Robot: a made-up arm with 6 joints.
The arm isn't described. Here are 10 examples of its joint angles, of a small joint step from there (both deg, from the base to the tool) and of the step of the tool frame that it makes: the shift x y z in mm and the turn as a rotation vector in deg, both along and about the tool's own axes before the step.
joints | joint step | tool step
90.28 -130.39 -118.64 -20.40 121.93 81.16 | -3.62 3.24 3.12 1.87 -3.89 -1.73 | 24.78 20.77 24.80 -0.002 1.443 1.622
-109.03 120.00 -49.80 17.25 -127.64 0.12 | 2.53 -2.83 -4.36 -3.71 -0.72 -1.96 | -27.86 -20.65 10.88 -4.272 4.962 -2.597
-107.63 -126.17 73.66 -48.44 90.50 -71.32 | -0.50 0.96 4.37 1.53 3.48 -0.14 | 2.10 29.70 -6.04 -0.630 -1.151 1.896
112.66 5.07 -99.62 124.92 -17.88 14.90 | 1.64 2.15 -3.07 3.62 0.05 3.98 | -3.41 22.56 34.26 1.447 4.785 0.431
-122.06 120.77 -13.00 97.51 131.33 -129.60 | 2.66 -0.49 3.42 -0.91 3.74 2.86 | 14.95 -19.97 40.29 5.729 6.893 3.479
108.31 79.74 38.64 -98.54 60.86 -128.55 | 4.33 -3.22 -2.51 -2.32 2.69 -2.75 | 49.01 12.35 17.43 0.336 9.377 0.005
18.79 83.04 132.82 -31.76 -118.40 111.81 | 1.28 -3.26 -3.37 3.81 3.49 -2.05 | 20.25 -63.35 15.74 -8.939 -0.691 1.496
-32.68 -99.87 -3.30 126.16 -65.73 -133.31 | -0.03 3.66 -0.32 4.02 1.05 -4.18 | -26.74 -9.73 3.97 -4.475 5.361 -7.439
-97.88 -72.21 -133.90 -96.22 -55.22 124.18 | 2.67 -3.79 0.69 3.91 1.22 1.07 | 29.98 -22.08 -18.50 -4.960 -4.355 2.041
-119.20 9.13 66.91 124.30 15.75 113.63 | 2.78 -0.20 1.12 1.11 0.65 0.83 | 3.88 -6.77 9.92 1.063 0.679 0.478
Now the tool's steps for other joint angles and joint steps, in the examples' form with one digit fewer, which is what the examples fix.
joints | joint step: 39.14 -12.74 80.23 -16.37 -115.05 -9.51 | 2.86 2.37 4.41 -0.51 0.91 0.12
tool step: -26.3 1.7 -2.2 0.41 1.82 -0.53
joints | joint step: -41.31 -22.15 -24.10 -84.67 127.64 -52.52 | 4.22 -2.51 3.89 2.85 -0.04 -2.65
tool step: 2.2 9.0 5.1 0.28 0.36 -2.24
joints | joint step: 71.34 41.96 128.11 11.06 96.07 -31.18 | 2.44 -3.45 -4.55 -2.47 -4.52 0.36
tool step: -33.4 -17.2 14.2 0.08 2.31 -6.69
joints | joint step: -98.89 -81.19 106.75 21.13 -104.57 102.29 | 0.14 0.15 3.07 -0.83 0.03 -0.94
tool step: -3.9 19.2 1.1 -0.92 0.18 -3.95
